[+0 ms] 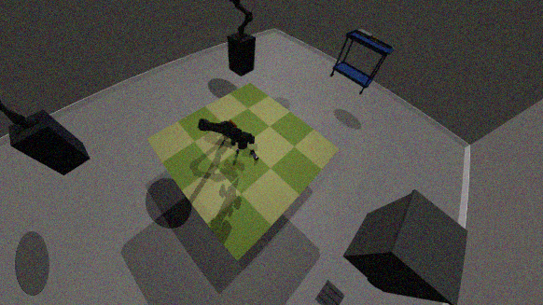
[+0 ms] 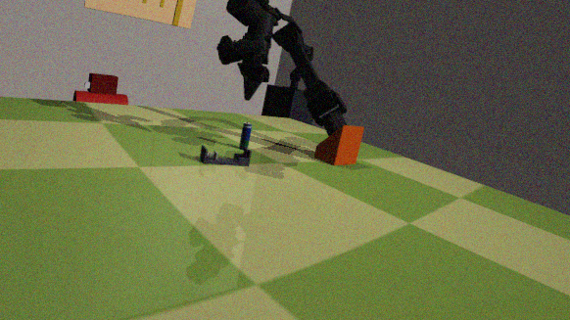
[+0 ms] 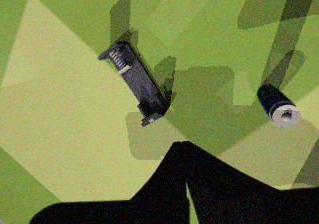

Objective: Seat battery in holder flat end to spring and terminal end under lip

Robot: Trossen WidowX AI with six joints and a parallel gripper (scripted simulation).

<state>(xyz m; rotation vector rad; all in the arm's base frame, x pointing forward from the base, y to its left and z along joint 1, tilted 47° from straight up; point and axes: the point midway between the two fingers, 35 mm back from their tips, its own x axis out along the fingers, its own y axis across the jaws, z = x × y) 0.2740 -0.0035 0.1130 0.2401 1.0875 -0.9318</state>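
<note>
The battery lies 60 mm behind my gripper tip, 50 mm to the right of it and 90 mm below it.
</note>
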